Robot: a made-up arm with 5 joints. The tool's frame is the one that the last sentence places.
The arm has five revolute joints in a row. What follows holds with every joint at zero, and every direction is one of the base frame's. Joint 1 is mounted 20.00 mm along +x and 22.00 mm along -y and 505.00 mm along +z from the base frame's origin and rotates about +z. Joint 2 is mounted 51.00 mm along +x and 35.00 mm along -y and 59.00 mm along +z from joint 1 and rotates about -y. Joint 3 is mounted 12.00 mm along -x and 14.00 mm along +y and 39.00 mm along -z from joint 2 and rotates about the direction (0.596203, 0.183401, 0.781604). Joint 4 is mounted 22.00 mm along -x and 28.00 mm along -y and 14.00 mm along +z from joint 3 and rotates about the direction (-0.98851, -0.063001, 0.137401). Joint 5 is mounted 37.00 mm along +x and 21.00 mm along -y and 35.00 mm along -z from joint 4 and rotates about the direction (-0.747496, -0.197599, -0.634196). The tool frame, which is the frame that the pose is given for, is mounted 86.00 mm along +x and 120.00 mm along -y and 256.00 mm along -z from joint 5; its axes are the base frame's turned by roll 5.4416, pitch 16.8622 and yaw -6.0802 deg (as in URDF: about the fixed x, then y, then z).
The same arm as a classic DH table. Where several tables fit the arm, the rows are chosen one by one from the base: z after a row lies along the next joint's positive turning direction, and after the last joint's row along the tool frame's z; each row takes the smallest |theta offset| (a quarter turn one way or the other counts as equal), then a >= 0, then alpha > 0; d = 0 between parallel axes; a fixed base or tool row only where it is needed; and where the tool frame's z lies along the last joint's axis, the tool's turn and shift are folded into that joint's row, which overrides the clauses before.
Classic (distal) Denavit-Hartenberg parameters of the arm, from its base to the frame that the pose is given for. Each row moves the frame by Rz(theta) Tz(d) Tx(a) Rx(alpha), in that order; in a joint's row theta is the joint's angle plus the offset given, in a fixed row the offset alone. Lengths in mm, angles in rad.
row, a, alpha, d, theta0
base (fixed), 29.7, 0.0000, 0.0, -0.8330
joint 1, 51.0, 1.5708, 564.0, 0.8330
joint 2, 14.1, -1.7552, 13.9, -0.6516
joint 3, -27.9, -2.0869, -32.0, 1.5386
joint 4, -16.9, -0.8444, -41.3, 0.0339
joint 5, -202.9, 2.4762, -58.5, -0.5748
tool (fixed), 0.0, 0.0000, -286.7, -2.1772

